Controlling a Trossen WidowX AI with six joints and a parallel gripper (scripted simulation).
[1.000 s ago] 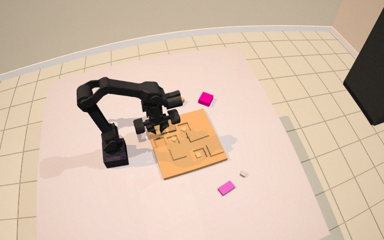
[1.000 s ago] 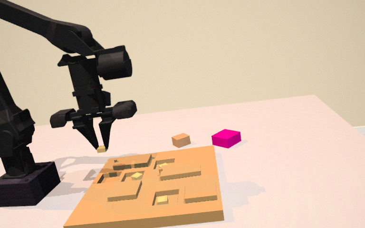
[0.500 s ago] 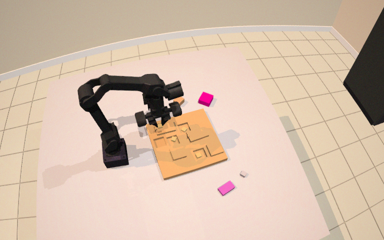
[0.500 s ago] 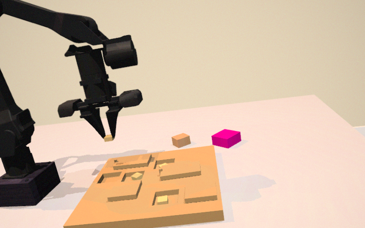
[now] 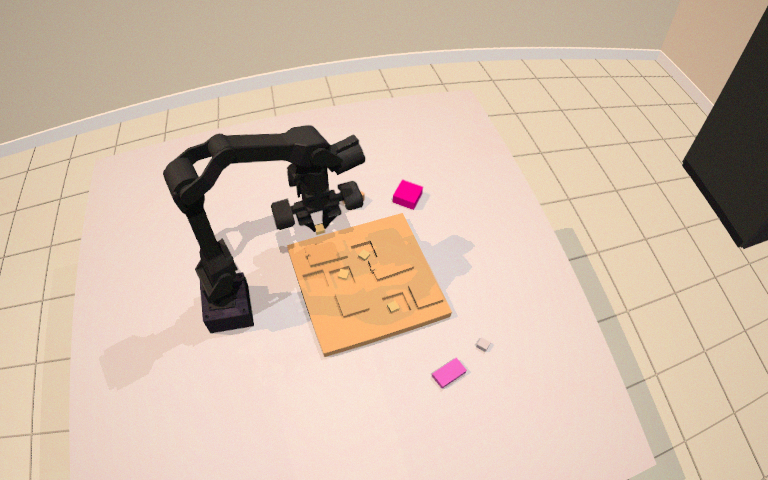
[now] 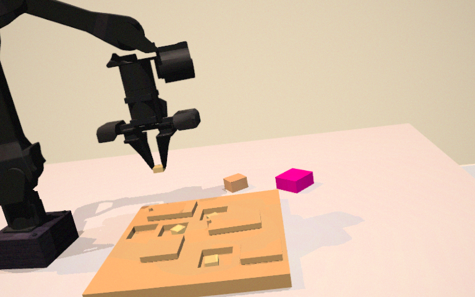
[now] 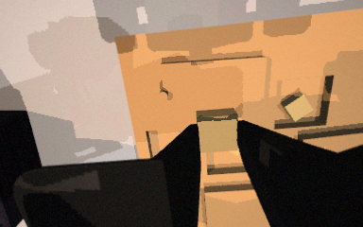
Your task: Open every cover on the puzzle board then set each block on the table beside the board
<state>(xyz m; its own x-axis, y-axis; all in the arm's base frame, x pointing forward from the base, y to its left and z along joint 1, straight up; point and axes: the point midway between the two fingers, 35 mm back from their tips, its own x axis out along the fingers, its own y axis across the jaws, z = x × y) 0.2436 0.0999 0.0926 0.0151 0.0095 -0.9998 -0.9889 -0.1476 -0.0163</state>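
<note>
Right now the orange block is 100 mm ahead of my gripper tip, 160 mm to the left of it and 100 mm below it. Round my gripper tip: flat pink piece (220 mm ahead, 340 mm to the right, 110 mm below); then magenta block (240 mm ahead, 150 mm to the left, 100 mm below); then grey block (310 mm ahead, 300 mm to the right, 110 mm below).
</note>
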